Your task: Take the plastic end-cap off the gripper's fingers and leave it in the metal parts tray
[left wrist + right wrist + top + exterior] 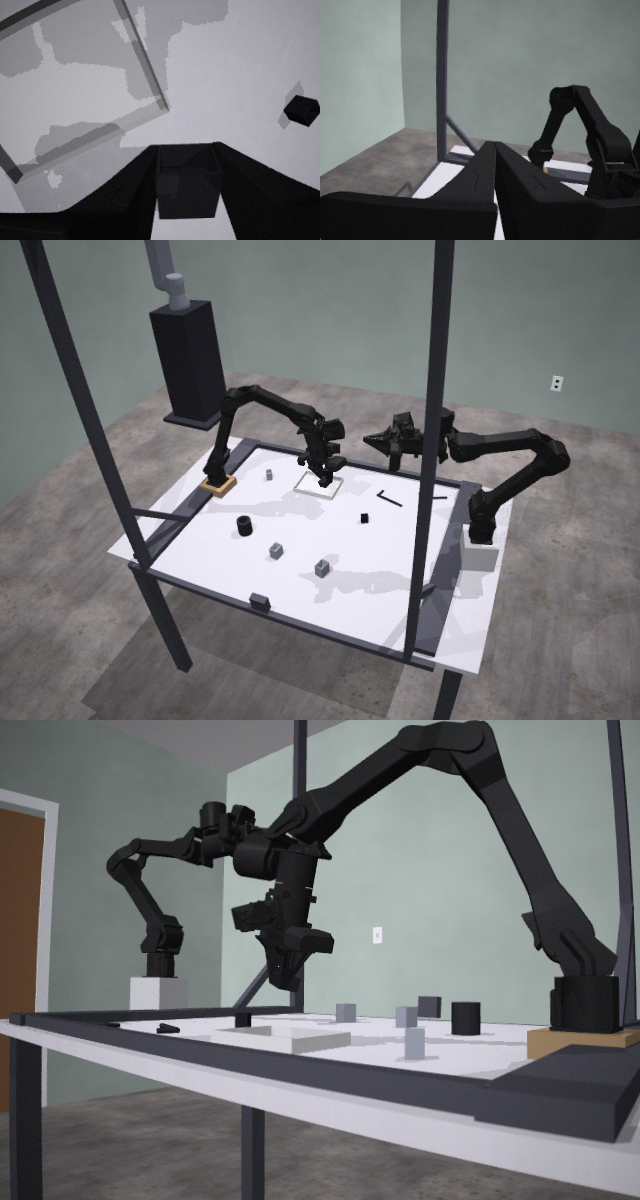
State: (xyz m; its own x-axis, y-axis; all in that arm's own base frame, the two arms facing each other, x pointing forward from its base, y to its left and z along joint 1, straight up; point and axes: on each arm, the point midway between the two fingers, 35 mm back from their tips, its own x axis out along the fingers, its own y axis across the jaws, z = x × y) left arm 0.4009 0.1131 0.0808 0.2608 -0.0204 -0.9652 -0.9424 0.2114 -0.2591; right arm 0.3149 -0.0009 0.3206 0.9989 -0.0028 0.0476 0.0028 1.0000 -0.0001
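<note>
Now: left hand 3 cm above the black plastic end-cap and 2 cm past it. The rest, counted from my left hand: metal parts tray: 11 cm below, 6 cm to the left, 5 cm ahead; then black hex key: 19 cm to the right, 11 cm below, 8 cm ahead; then black cylinder: 26 cm behind, 18 cm to the left, 8 cm below.
</note>
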